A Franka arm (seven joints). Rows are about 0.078 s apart.
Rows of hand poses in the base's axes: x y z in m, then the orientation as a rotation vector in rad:
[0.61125, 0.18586, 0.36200, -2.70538, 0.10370, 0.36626]
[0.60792, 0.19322, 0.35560, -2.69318, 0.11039, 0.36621]
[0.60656, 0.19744, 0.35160, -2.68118, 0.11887, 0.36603]
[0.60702, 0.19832, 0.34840, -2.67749, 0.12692, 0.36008]
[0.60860, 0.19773, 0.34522, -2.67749, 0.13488, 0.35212]
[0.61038, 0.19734, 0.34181, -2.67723, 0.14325, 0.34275]
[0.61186, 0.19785, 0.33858, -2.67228, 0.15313, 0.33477]
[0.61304, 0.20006, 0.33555, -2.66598, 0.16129, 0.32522]
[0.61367, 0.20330, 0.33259, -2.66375, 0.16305, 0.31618]
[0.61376, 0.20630, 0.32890, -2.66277, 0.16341, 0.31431]
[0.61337, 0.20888, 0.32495, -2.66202, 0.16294, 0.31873]
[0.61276, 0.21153, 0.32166, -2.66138, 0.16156, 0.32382]
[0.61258, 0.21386, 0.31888, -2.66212, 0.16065, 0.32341]
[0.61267, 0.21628, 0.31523, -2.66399, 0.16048, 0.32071]
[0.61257, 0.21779, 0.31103, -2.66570, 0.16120, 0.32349]
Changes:
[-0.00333, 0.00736, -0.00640, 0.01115, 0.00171, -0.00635]
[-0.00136, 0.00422, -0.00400, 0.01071, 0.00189, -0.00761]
[0.00046, 0.00088, -0.00320, 0.00304, -0.00270, -0.00712]
[0.00158, -0.00059, -0.00318, -0.00046, -0.00433, -0.00687]
[0.00178, -0.00039, -0.00341, -0.00020, -0.00525, -0.00743]
[0.00148, 0.00051, -0.00323, 0.00407, -0.00382, -0.00892]
[0.00118, 0.00221, -0.00303, 0.00568, -0.00516, -0.00821]
[0.00063, 0.00324, -0.00296, 0.00247, -0.00601, -0.00311]
[0.00009, 0.00300, -0.00369, 0.00102, -0.00123, -0.00071]
[-0.00039, 0.00258, -0.00395, 0.00056, 0.00307, 0.00100]
[-0.00061, 0.00265, -0.00329, 0.00053, 0.00339, 0.00176]
[-0.00018, 0.00233, -0.00278, -0.00058, -0.00047, 0.00066]
[0.00009, 0.00242, -0.00365, -0.00166, -0.00200, -0.00009]
[-0.00010, 0.00151, -0.00420, -0.00194, 0.00202, 0.00023]

